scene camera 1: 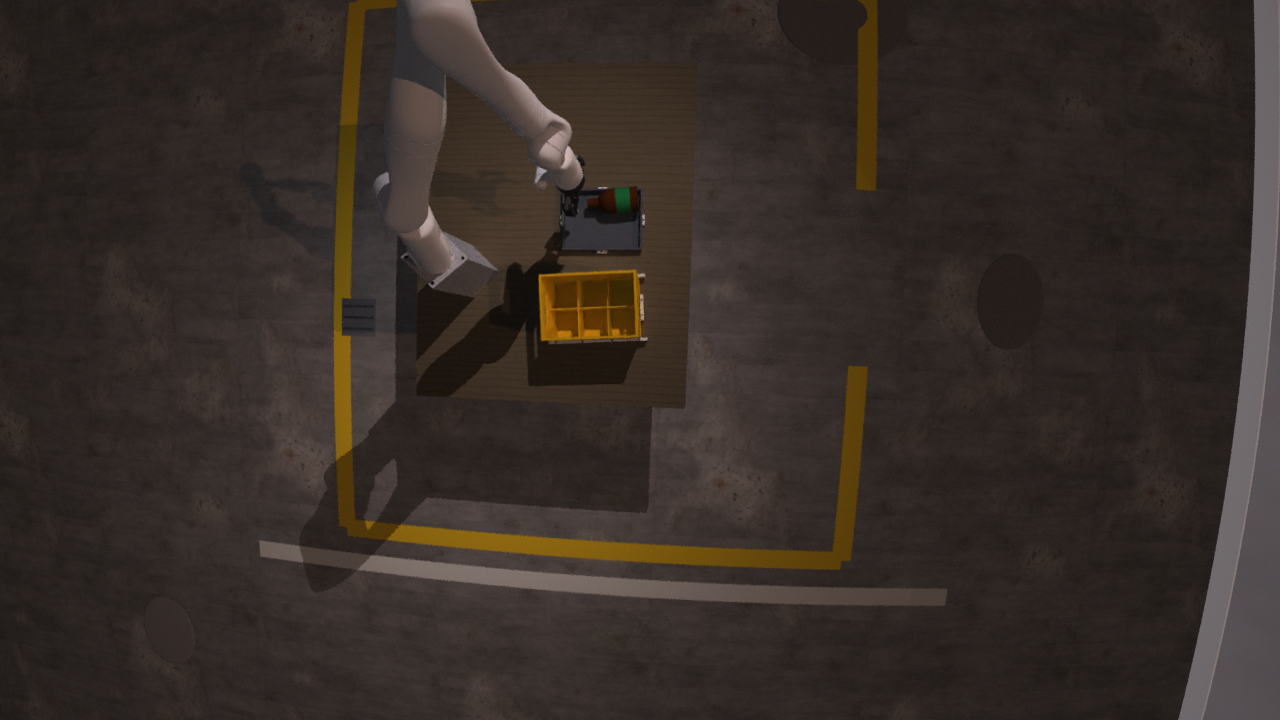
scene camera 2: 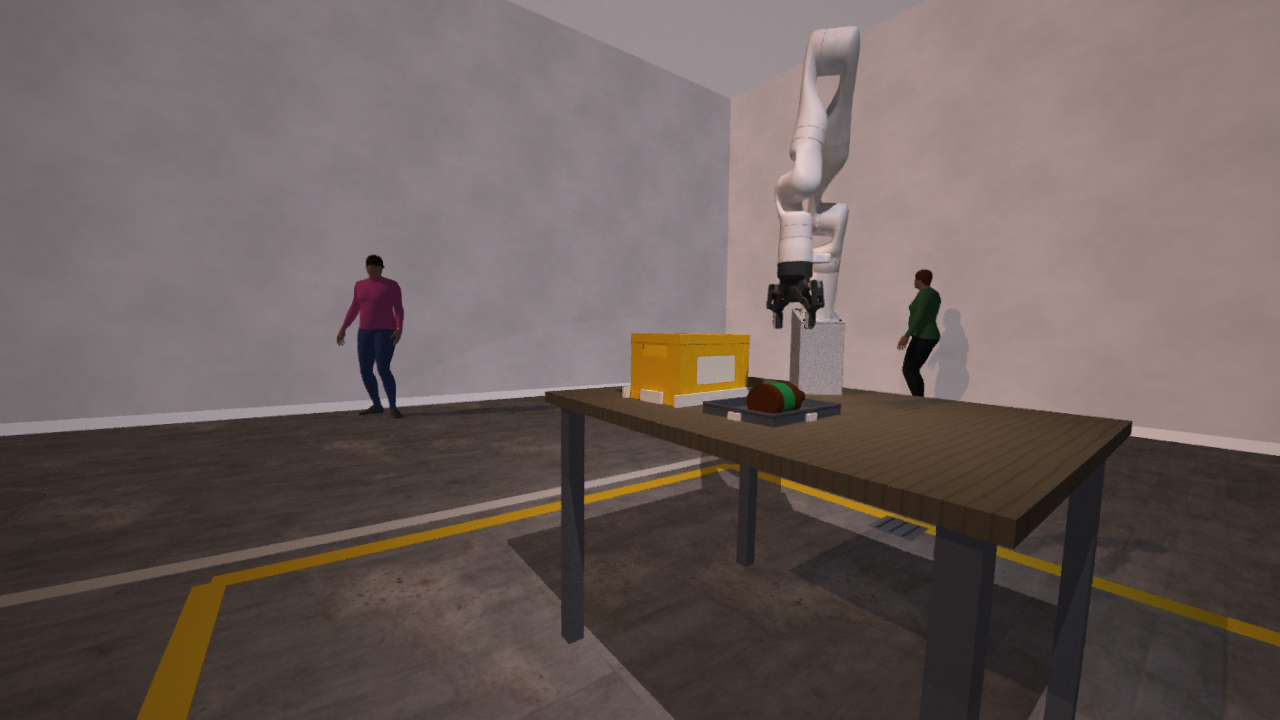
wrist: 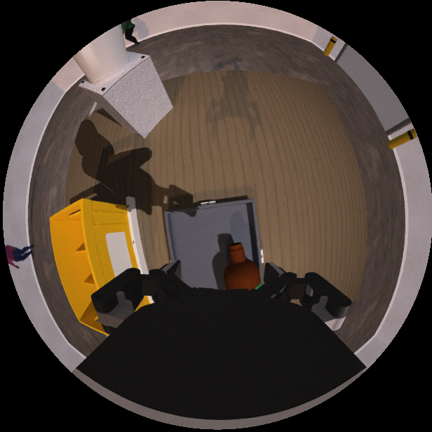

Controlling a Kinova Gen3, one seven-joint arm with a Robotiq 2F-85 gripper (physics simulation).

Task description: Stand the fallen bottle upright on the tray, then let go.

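Places are measured from the arm's base along level axes (x up, y right, z ahead), in centimetres.
Pixels of known places: gripper, fingertip midpoint: (scene camera 1: 578, 195) (scene camera 2: 793, 328); arm's base at its link origin: (scene camera 1: 436, 258) (scene camera 2: 816, 315).
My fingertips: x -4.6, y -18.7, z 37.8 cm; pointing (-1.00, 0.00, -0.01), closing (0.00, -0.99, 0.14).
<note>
Ahead of a thing's pixels: the offset from my fingertips to its top centre. Level surfaces: height alone.
The brown bottle with a green band {dx -11.3, dy -3.2, dz +7.5 cm} (scene camera 1: 620, 199) (scene camera 2: 773, 397) (wrist: 241, 274) lies on its side on the dark grey tray {dx -16.6, dy +1.8, dz +4.1 cm} (scene camera 1: 599, 251) (scene camera 2: 769, 416) (wrist: 169, 235). It lies along the tray's upper side in scene camera 1, its neck to the left and its base near the right rim. My gripper (scene camera 2: 794, 324) (wrist: 222, 271) is open and empty, pointing down, high above the tray and apart from the bottle. In scene camera 1 the fingers show small near the bottle's neck end. In the wrist view the gripper body hides the bottle's base.
A yellow crate with compartments {dx -1.7, dy +30.0, dz +3.4 cm} (scene camera 1: 589, 274) (scene camera 2: 658, 368) (wrist: 95, 240) stands on the wooden table {dx -19.2 cm} (scene camera 1: 662, 125) (scene camera 2: 966, 438) (wrist: 300, 165) beside the tray. The arm's grey pedestal (scene camera 1: 469, 270) (scene camera 2: 817, 358) (wrist: 135, 97) stands behind. Two people (scene camera 2: 377, 308) (scene camera 2: 921, 317) stand beyond the table.
</note>
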